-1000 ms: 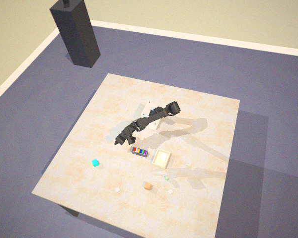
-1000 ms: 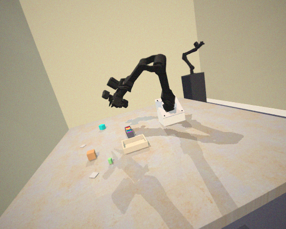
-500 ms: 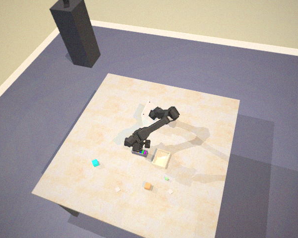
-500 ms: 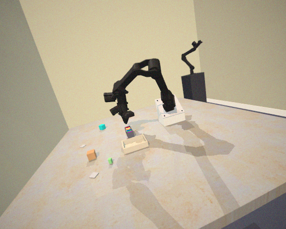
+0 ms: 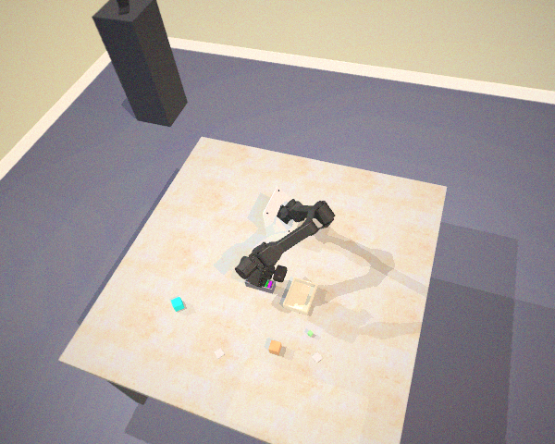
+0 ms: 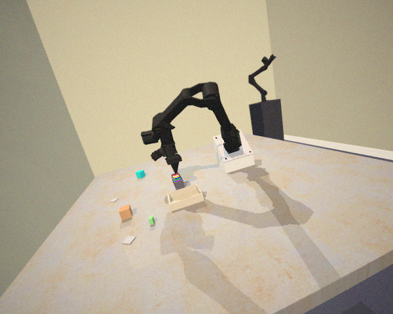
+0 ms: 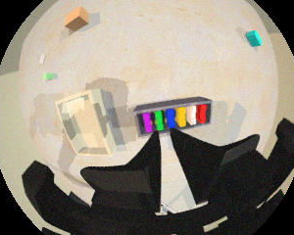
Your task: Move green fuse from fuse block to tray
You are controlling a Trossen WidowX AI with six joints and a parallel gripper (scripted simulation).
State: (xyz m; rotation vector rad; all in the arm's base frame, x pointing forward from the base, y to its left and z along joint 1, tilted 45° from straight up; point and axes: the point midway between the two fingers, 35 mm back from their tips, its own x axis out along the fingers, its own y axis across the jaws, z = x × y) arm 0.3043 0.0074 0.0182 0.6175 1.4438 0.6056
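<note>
Now: gripper tip 50 mm above the green fuse. Also, from my gripper tip: orange cube (240 mm ahead, 130 mm to the left, 50 mm below); beige tray (150 mm to the left, 70 mm below); small green block (230 mm to the left, 140 mm ahead, 60 mm below).
</note>
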